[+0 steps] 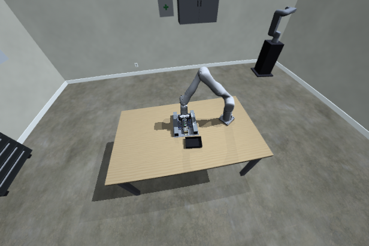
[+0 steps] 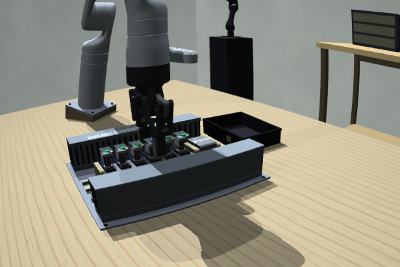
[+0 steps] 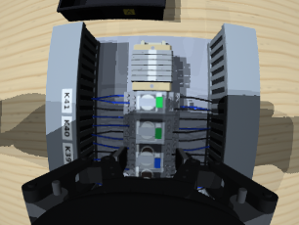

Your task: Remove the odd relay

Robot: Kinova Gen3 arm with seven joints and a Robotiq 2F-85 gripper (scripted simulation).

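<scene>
The relay lies 10 mm below my hand. Round my hand: black parts tray: 250 mm to the left, 80 mm behind, 40 mm below.
</scene>
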